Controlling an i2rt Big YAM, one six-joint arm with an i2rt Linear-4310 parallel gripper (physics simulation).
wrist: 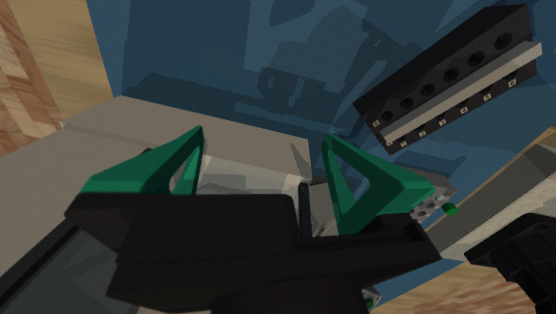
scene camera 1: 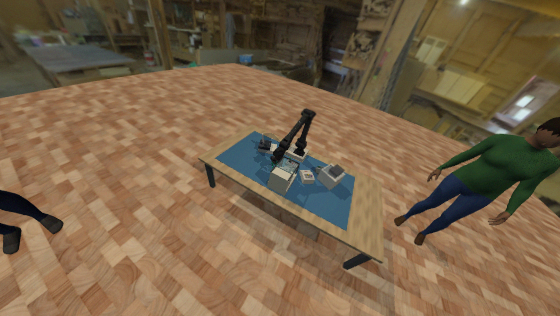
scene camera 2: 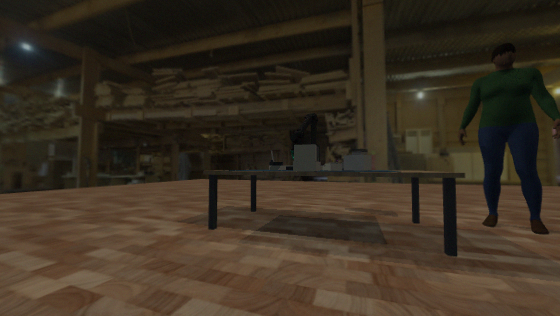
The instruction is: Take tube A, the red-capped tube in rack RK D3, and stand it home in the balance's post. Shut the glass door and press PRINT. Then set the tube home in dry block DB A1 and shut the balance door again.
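Seen in the pictures: gripper, fingertip midpoint: (wrist: 267, 136) (scene camera 1: 274, 166); arm's base at its link origin: (wrist: 511, 239) (scene camera 1: 299, 152).
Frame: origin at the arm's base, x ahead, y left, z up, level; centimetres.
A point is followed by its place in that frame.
My gripper (scene camera 1: 274, 159) {y -11.2, x 41.3, z 4.3 cm} (scene camera 2: 293, 154) {y -11.2, x 41.3, z 4.3 cm} (wrist: 267, 136) {y -11.2, x 41.3, z 4.3 cm} is open, its green fingers wide apart with nothing between them. It hangs above and beside the pale grey balance (scene camera 1: 281, 179) {y 3.7, x 60.5, z 14.3 cm} (scene camera 2: 305, 158) {y 2.3, x 60.4, z 5.7 cm} (wrist: 200, 117) {y -7.5, x 49.8, z -3.0 cm}. The balance's clear-walled chamber shows partly between and behind the fingers in the wrist view; its door position and post cannot be told. A black block with rows of holes marked A and B (wrist: 417, 87) {y -16.6, x 29.4, z -0.3 cm}, apparently the dry block, lies beyond the right finger. A grey holed rack (wrist: 442, 182) {y -6.4, x 17.2, z -2.0 cm} is partly hidden by that finger, with a green cap (wrist: 450, 209) {y -5.1, x 17.5, z 1.5 cm} beside it. The red-capped tube cannot be made out.
A small white box (scene camera 1: 307, 176) {y 20.7, x 31.4, z 4.7 cm} and a larger white device with a dark lid (scene camera 1: 331, 176) {y 40.9, x 25.8, z 9.9 cm} (scene camera 2: 357, 161) {y 41.1, x 27.6, z 4.0 cm} stand right of the balance. A dark device (scene camera 1: 264, 145) {y -36.4, x 18.9, z 4.1 cm} stands at the mat's far left. A person in green (scene camera 1: 495, 165) (scene camera 2: 507, 105) stands beyond the table's right end.
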